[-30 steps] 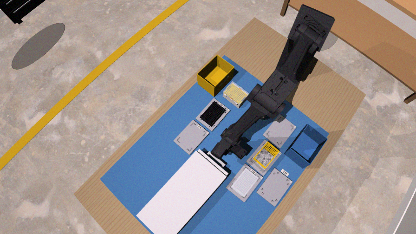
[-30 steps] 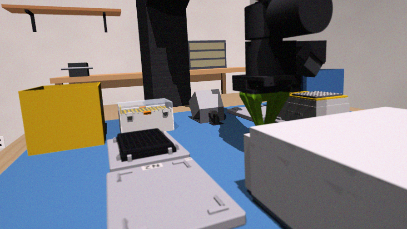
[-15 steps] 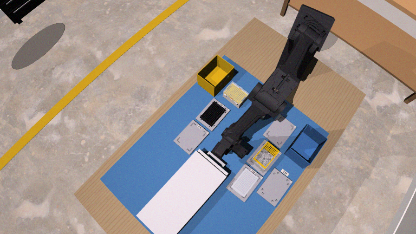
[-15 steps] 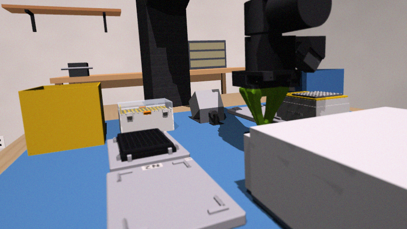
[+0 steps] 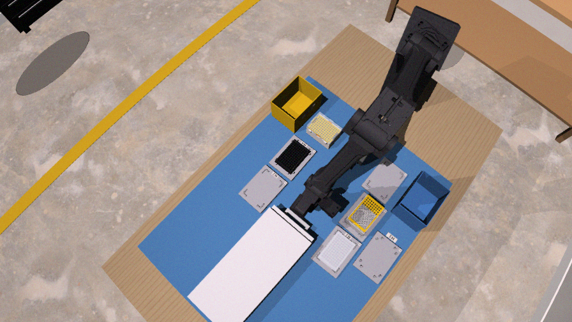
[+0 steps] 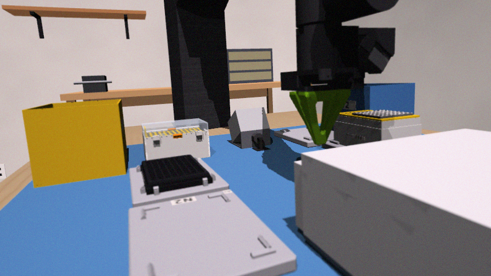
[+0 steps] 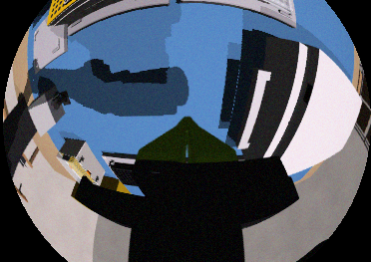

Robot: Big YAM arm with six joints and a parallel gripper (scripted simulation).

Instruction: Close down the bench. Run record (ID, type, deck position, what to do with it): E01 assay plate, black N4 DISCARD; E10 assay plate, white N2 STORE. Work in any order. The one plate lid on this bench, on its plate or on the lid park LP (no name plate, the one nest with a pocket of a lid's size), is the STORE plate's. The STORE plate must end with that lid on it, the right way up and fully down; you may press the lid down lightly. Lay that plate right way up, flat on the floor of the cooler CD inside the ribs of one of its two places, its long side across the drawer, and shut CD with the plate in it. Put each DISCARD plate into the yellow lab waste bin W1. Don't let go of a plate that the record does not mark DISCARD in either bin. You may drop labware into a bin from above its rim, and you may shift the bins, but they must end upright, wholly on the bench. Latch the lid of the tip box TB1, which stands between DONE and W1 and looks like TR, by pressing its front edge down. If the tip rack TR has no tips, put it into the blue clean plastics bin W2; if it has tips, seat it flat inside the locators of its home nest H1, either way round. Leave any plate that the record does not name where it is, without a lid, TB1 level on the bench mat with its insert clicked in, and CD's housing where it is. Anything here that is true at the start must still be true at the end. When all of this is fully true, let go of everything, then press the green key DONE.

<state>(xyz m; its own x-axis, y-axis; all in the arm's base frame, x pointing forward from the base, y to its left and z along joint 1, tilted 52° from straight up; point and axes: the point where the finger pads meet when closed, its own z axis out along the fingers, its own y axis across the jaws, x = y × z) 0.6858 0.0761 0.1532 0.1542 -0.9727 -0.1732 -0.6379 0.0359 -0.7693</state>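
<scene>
Right now my hand is 21 cm to the left of the black plate, 6 cm past it and 5 cm above it. Also, from my hand: white assay plate (19 cm ahead, 5 cm to the left, 4 cm below); then nest N2 (17 cm to the right, 11 cm ahead, 6 cm below); then clear lid (19 cm ahead, 5 cm to the left, 4 cm below).
</scene>
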